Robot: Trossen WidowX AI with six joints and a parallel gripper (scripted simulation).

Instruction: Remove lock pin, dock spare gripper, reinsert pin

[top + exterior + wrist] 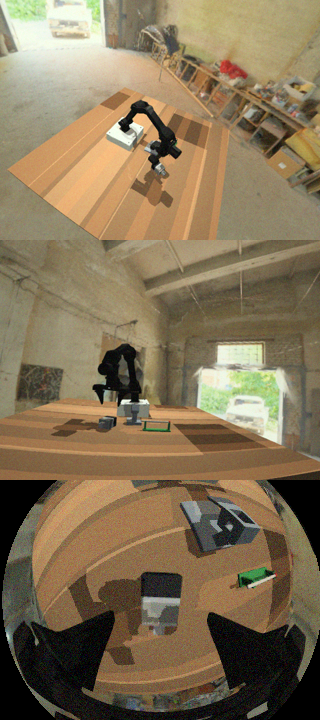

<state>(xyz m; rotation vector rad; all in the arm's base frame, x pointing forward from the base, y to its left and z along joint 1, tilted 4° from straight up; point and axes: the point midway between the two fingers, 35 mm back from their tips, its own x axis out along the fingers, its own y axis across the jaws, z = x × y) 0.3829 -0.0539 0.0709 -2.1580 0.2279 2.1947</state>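
My gripper tip is now 2 cm short of the spare gripper and 8 cm above it. Round my gripper tip: green cradle 2 cm behind, 25 cm to the left, 8 cm below; then socket 11 cm behind, 11 cm to the left, 5 cm below.
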